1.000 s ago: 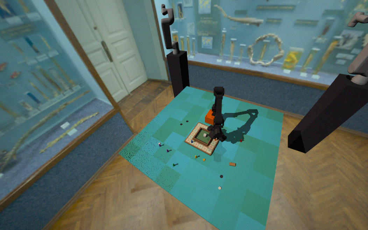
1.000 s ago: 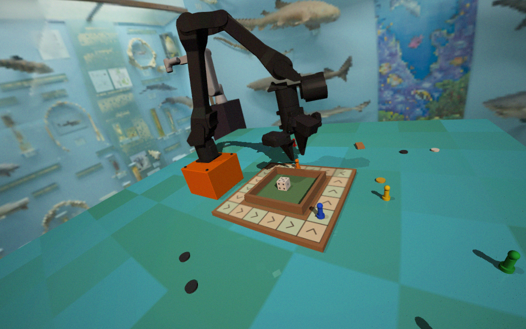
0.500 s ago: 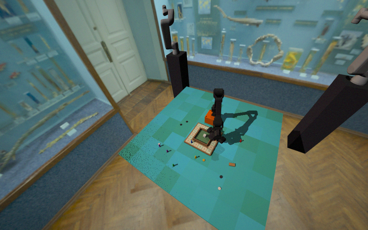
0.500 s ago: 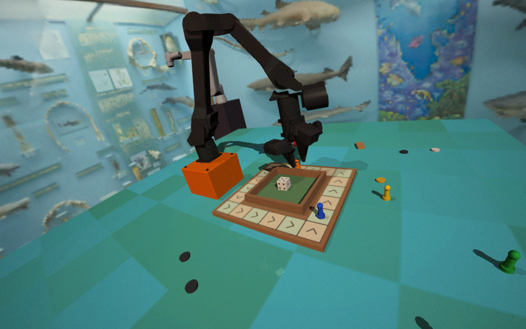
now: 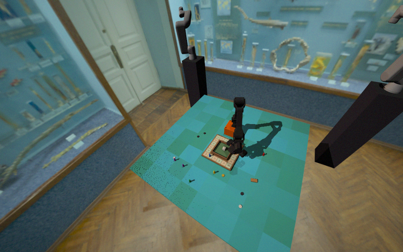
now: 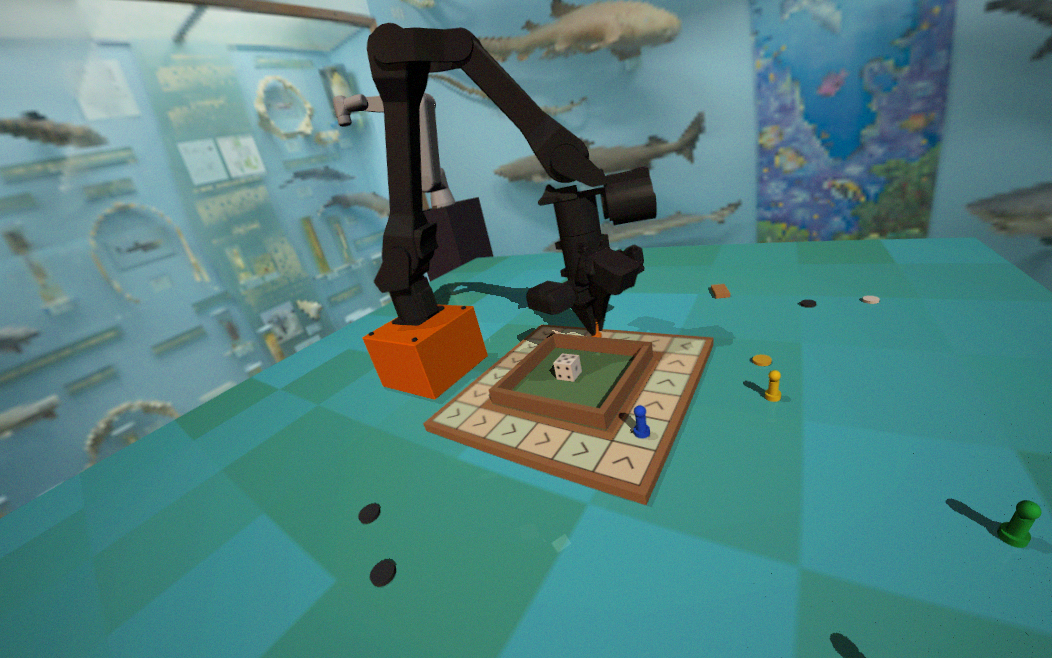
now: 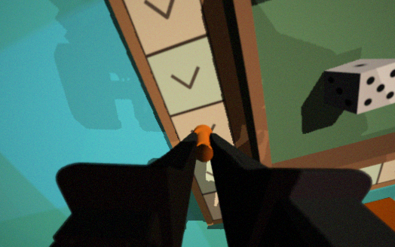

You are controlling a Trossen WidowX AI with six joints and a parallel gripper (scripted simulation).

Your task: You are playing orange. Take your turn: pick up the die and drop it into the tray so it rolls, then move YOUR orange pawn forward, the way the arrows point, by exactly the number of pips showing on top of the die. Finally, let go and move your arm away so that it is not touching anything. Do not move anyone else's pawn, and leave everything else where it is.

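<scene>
Now: the white die 110 mm to the right of my gripper tip. Round my gripper tip: red pawn: 100 mm behind, 220 mm to the left, 10 mm below; orange pawn: 10 mm above; blue pawn: 120 mm ahead, 190 mm to the right, 10 mm above.
</scene>
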